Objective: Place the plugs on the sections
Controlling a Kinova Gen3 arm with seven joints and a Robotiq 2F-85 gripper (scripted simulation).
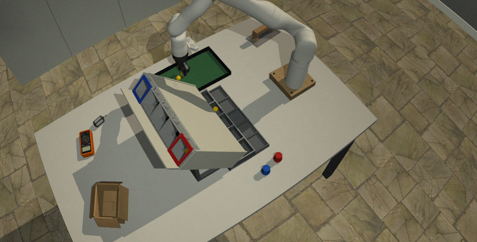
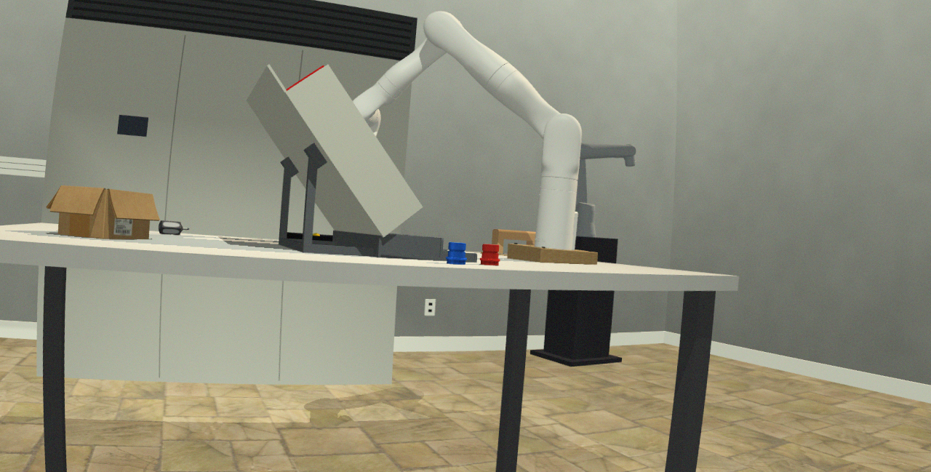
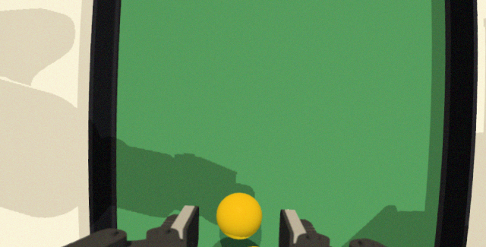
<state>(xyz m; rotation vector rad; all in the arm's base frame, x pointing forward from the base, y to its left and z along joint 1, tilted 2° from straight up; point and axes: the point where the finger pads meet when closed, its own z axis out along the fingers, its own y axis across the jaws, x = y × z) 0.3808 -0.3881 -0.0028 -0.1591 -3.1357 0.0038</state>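
My gripper is now 10 mm past the green marble tray, 20 mm to the right of it and 40 mm above it. From my hand the other things lie so: orange multimeter: 600 mm ahead, 20 mm to the left, 30 mm below; dark object: 470 mm ahead, 50 mm to the right, 30 mm below; beige cover: 140 mm ahead, 340 mm to the left, 160 mm above.
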